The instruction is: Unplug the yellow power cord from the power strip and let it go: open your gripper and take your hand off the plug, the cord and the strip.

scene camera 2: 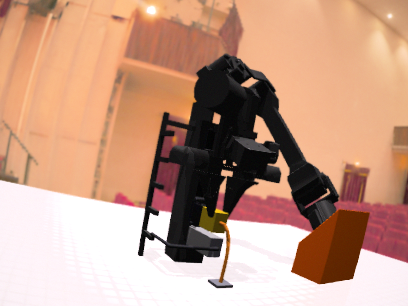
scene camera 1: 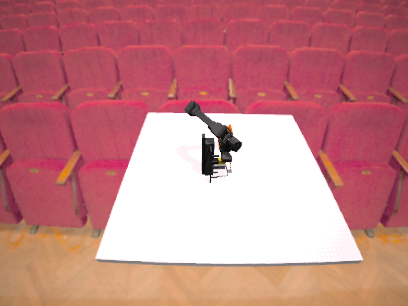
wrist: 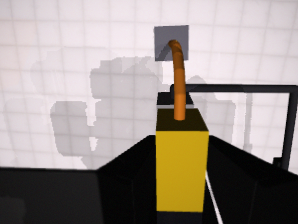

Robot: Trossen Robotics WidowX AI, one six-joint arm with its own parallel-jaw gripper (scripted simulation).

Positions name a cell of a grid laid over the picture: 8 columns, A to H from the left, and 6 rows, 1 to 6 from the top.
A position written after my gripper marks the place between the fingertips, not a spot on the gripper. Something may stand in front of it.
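My gripper (scene camera 2: E5) is in my sight, and the wrist view shows me my gripper (wrist: E4) too. I also see a grey pad (wrist: E1).
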